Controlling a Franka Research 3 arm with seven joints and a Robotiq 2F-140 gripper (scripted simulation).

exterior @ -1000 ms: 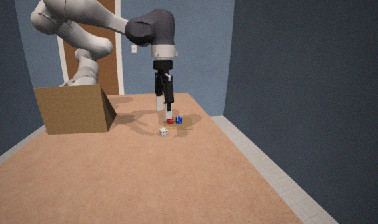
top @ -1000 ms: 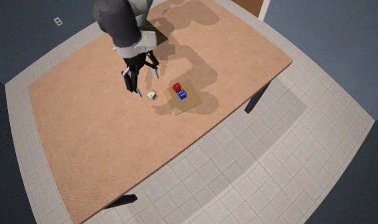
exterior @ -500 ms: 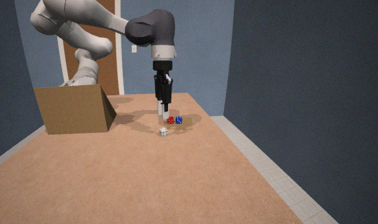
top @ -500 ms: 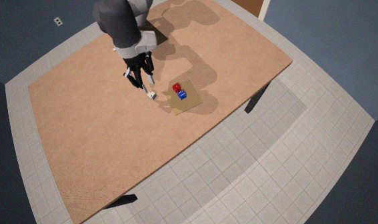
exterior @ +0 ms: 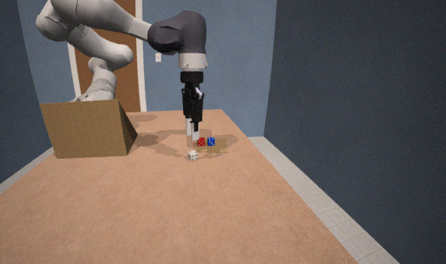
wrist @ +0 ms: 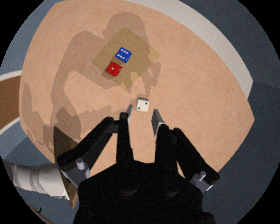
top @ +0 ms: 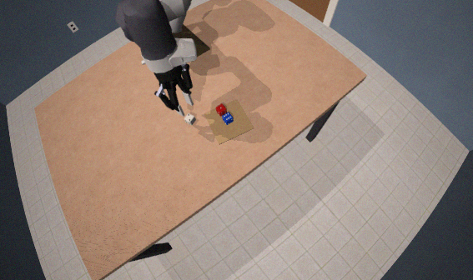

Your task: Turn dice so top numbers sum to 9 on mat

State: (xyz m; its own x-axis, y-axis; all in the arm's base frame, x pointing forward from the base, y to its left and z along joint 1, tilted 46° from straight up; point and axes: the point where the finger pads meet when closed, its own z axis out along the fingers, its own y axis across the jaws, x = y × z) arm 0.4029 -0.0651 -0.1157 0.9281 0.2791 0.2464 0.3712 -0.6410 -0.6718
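Now: hand 11 cm above the white die. From my hand the other things lie so: blue die 9 cm ahead, 11 cm to the left, 10 cm below; tan mat 9 cm ahead, 11 cm to the left, 12 cm below; red die 4 cm ahead, 11 cm to the left, 10 cm below.
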